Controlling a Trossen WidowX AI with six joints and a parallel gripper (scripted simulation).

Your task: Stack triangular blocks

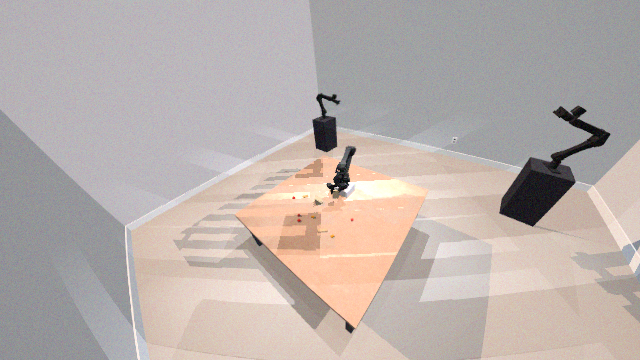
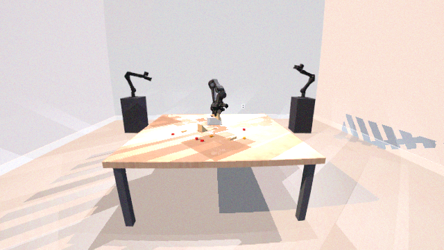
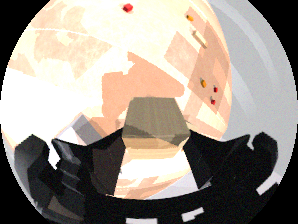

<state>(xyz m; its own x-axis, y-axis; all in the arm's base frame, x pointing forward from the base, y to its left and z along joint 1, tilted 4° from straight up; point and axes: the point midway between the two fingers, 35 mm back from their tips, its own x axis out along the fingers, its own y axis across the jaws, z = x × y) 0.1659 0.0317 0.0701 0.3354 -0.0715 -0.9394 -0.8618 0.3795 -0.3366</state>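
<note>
The triangular block is 1 cm above my gripper tip. The rest, counted from my gripper tip: short tan stick (30 cm ahead, 13 cm to the left, 10 cm below).
</note>
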